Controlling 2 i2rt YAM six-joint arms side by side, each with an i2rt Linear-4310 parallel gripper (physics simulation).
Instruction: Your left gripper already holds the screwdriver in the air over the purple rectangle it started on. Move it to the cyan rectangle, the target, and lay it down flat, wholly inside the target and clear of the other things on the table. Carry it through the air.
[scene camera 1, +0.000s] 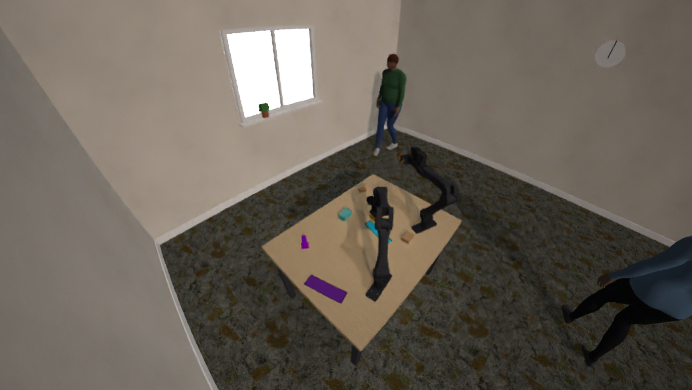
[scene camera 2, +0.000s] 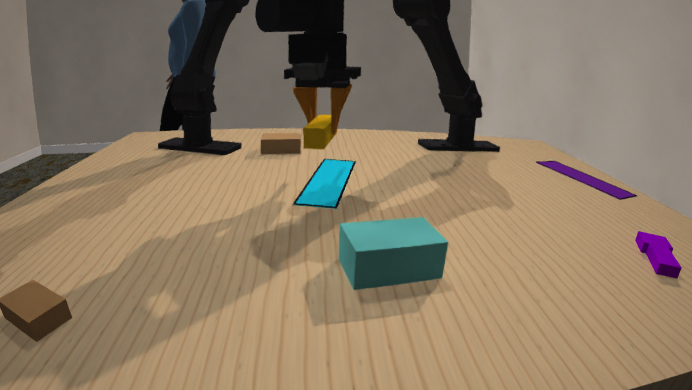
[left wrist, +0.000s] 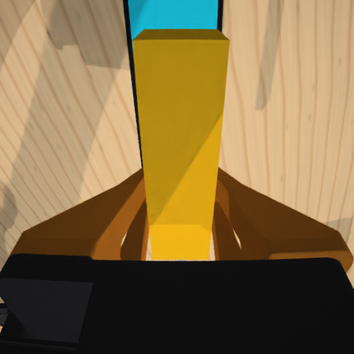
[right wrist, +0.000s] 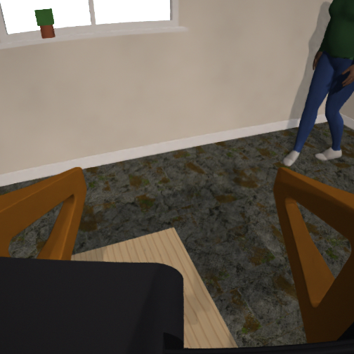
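Where they show: right gripper, between the fingertips: (scene camera 1: 402, 153); left arm's base, origin of its link: (scene camera 1: 379, 285) (scene camera 2: 460, 147); right arm's base, origin of its link: (scene camera 1: 424, 226) (scene camera 2: 197, 147).
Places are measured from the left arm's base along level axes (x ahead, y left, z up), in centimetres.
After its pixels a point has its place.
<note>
My left gripper (scene camera 1: 373, 217) {x 24.1, y -36.7, z 8.1 cm} (scene camera 2: 325, 125) {x 24.1, y -36.7, z 8.1 cm} (left wrist: 180, 176) is shut on the yellow handle of the screwdriver (scene camera 2: 317, 136) {x 30.3, y -38.6, z 9.1 cm} (left wrist: 180, 110), which is in the air and looks roughly level. The shaft is hidden. The cyan rectangle (scene camera 1: 372, 230) {x 25.5, y -34.3, z -0.1 cm} (scene camera 2: 325, 182) {x 23.0, y -36.0, z 0.1 cm} (left wrist: 175, 14) lies on the table; in the left wrist view the handle covers part of it and runs nearly along it, with the rectangle's left edge showing beside it. The purple rectangle (scene camera 1: 325, 289) {x 23.6, y 20.2, z 0.1 cm} (scene camera 2: 585, 179) {x 25.3, y 19.1, z 0.1 cm} lies far from the gripper. My right gripper (scene camera 1: 401, 158) {x 29.7, y -79.2, z 40.7 cm} (right wrist: 179, 177) is open and empty, beyond the table's edge.
A teal box (scene camera 1: 345, 214) {x 48.1, y -32.8, z 4.0 cm} (scene camera 2: 392, 250) {x 52.4, y -35.3, z 3.8 cm} lies in front of the cyan rectangle in scene camera 2. One brown block (scene camera 1: 408, 236) {x 1.1, y -41.3, z 3.0 cm} (scene camera 2: 281, 144) {x 4.6, y -41.6, z 2.0 cm} lies behind it, another brown block (scene camera 1: 362, 189) {x 55.4, y -67.4, z 2.0 cm} (scene camera 2: 35, 307) {x 57.0, y -67.1, z 2.0 cm} at the lower left. A purple hammer-shaped object (scene camera 1: 304, 242) {x 55.8, y 3.1, z 1.8 cm} (scene camera 2: 660, 255) {x 58.3, y 0.2, z 1.5 cm} lies at the right.
</note>
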